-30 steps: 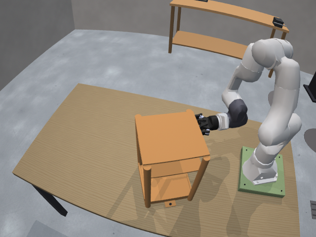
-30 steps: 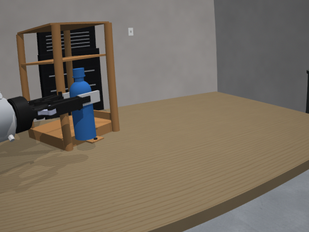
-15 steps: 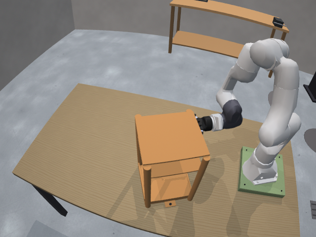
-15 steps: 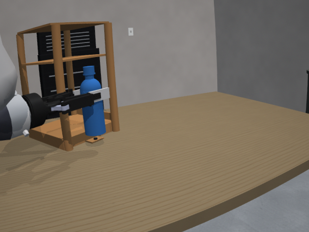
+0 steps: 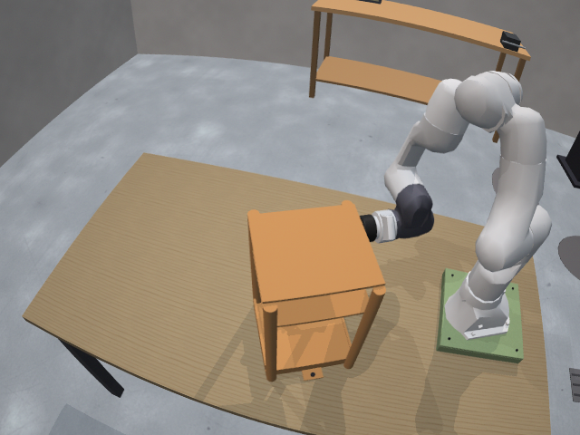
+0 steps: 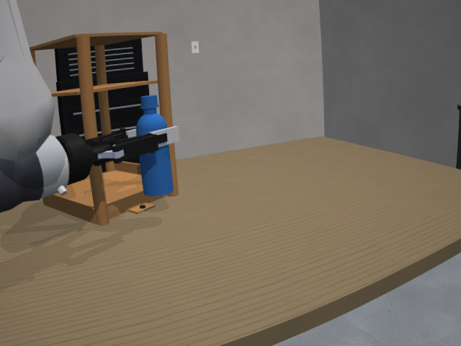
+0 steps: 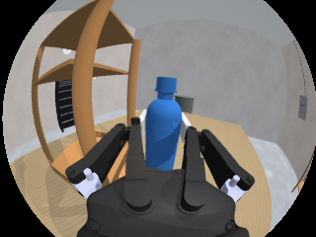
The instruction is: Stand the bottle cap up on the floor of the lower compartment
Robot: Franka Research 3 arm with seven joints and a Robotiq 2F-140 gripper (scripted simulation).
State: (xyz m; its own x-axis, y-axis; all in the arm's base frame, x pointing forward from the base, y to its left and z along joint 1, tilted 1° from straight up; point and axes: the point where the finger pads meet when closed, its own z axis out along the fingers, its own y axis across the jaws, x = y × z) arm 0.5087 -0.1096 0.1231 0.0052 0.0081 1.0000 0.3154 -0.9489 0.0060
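Right now my hand is 20 cm to the right of the shelving unit, 4 cm past it and 2 cm below it. Also, from my hand: blue bottle: 1 cm above.
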